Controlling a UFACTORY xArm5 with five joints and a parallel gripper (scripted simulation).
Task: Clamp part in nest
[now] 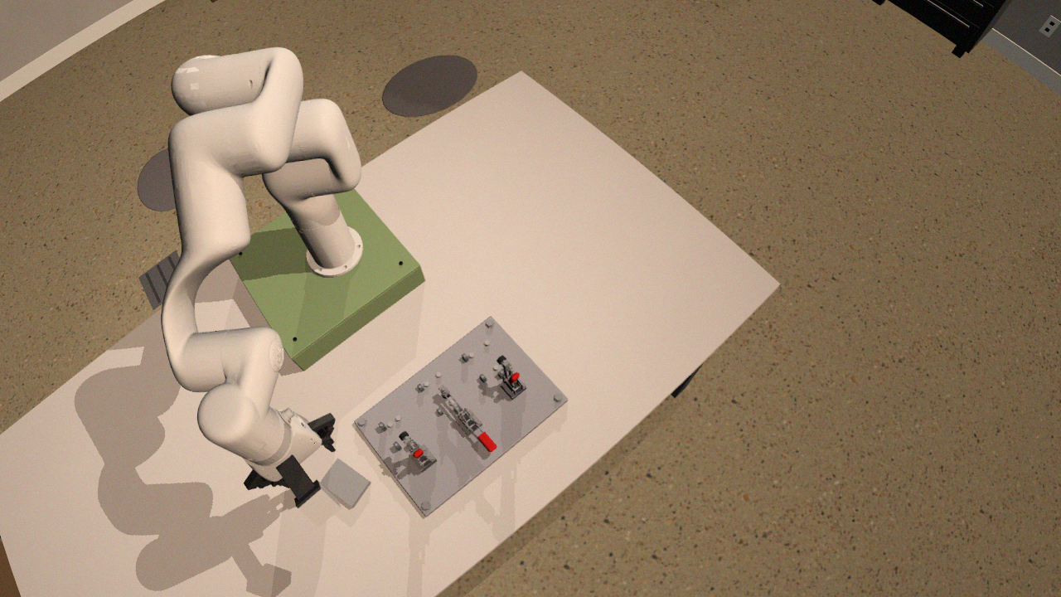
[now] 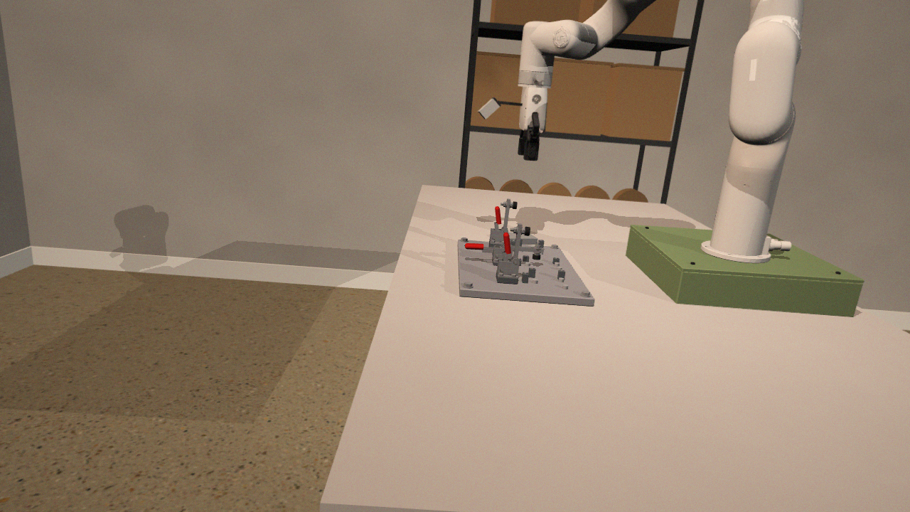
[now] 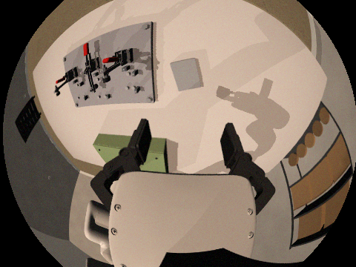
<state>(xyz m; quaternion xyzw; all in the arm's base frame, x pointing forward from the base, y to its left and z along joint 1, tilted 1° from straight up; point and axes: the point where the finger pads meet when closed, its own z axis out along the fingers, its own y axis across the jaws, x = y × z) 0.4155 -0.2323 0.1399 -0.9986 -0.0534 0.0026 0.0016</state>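
Right now the grey block is 210 mm below my hand. From my hand the other things lie so: grey fixture plate: 260 mm to the left, 210 mm below, 10 mm ahead.
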